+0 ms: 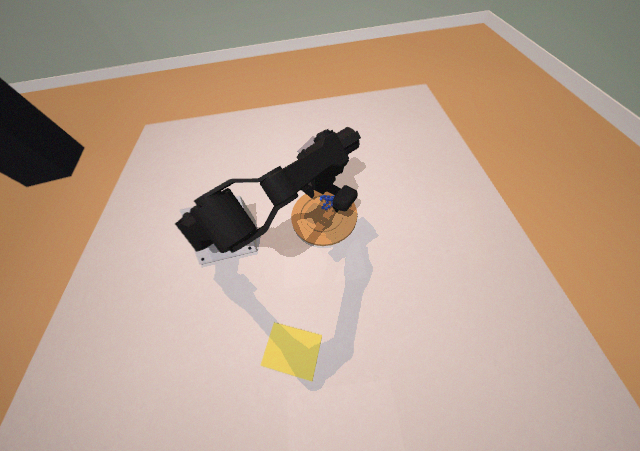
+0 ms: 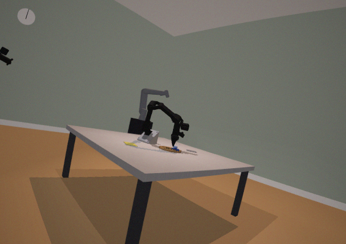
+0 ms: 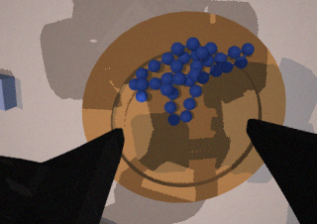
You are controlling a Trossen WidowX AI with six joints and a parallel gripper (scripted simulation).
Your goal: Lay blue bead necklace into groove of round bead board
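The round bead board is 1 cm behind my gripper tip, 2 cm to the right of it and 3 cm below it. The rest, counted from my gripper tip: yellow square patch (17 cm behind, 34 cm to the right, 4 cm below); then flat grey tile (3 cm ahead, 29 cm to the left, 4 cm below); then light blue cube (10 cm behind, 18 cm to the left, 3 cm below).
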